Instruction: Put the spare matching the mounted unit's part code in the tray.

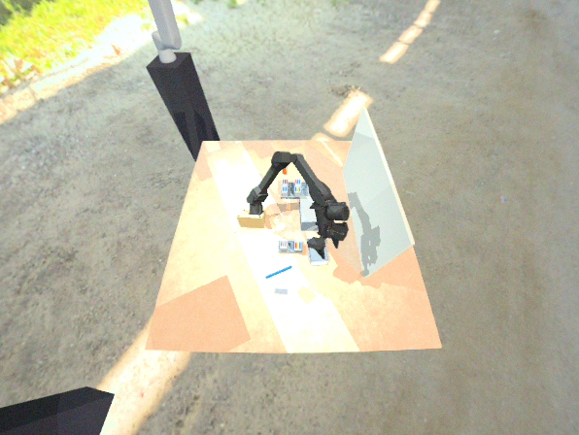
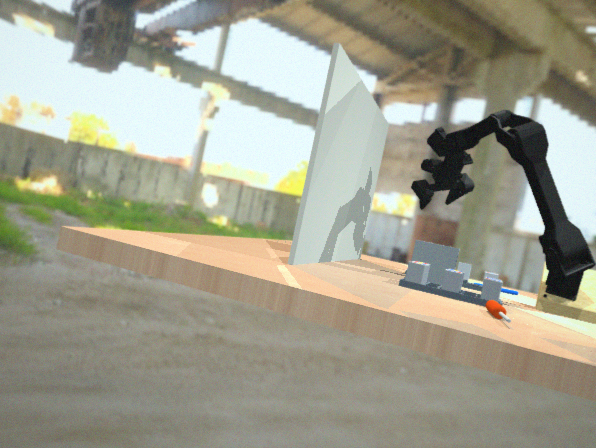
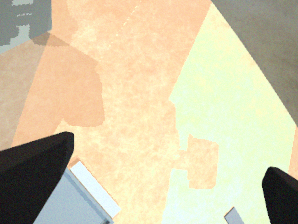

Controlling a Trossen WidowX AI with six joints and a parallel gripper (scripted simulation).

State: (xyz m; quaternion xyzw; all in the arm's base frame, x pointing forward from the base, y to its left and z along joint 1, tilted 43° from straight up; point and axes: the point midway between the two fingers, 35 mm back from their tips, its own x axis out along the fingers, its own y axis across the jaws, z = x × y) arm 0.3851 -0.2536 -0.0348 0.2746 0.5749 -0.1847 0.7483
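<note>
Right now my gripper tip is 44 cm to the right of the grey spare block, 17 cm above it and 10 cm past it. Also, from my gripper tip: grey hex key (21 cm below, 19 cm behind, 14 cm to the right); then blue marker pen (22 cm behind, 20 cm below, 5 cm to the right); then light-blue tray (21 cm below, 9 cm to the left, 3 cm behind).
</note>
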